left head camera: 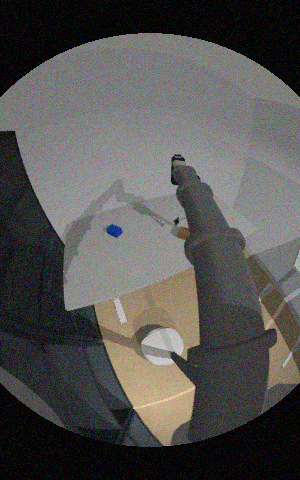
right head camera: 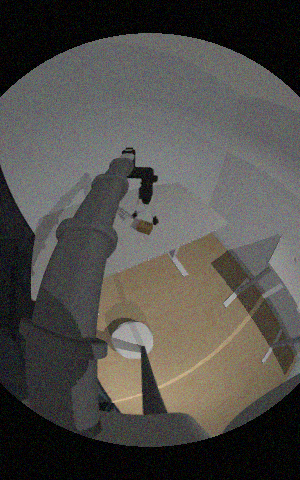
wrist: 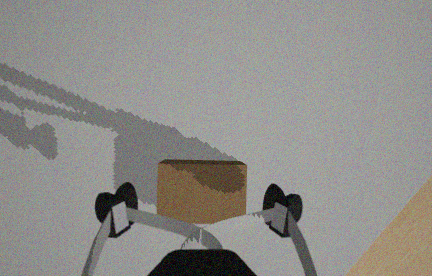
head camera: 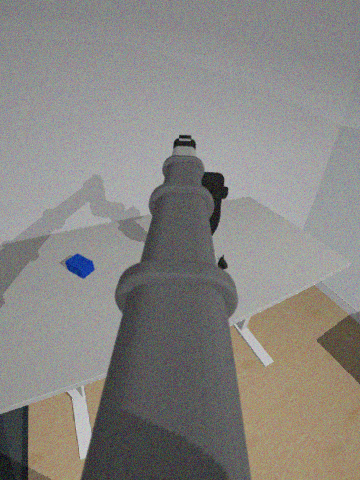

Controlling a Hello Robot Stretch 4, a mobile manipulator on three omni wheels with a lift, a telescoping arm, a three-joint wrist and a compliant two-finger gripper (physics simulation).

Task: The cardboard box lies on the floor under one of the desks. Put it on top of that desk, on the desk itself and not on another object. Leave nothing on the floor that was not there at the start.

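Pixels of known places: gripper, fingertip midpoint: [left head camera: 185, 227] [right head camera: 144, 220] [wrist: 201, 199]; robot's base, link origin: [left head camera: 161, 344] [right head camera: 133, 338].
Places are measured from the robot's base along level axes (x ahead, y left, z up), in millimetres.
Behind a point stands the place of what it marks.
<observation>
The cardboard box [left head camera: 183, 232] {z 972, x 676, y -74 mm} [right head camera: 144, 227] {z 969, x 666, y -90 mm} [wrist: 200, 192] {z 972, x 697, y -87 mm} rests on the light grey top of the desk [head camera: 280, 260] {z 922, x 829, y -446 mm} [left head camera: 90, 285] {z 922, x 310, y 429 mm} [right head camera: 190, 210] {z 922, x 944, y -470 mm} [wrist: 325, 100] {z 922, x 736, y -265 mm}, near its front edge. In the head camera view the arm hides the box. My gripper [right head camera: 145, 217] {z 999, x 695, y -88 mm} [wrist: 201, 199] {z 999, x 695, y -88 mm} is open, with one finger out to each side of the box and a gap between each fingertip and the box in the wrist view. In the head camera view one dark fingertip shows to the right of the arm.
A blue block [head camera: 80, 265] {z 967, x 689, y 371 mm} [left head camera: 114, 230] {z 967, x 686, y 369 mm} lies on the desk, left of the arm. A round white object [left head camera: 162, 346] {z 187, x -5, y -1 mm} [right head camera: 132, 340] {z 187, x -7, y -5 mm} stands on the floor before the desk. A large dark object [left head camera: 30, 250] {z 963, x 461, y 1094 mm} is at the left. Another grey-topped desk [right head camera: 252, 252] stands at the right.
</observation>
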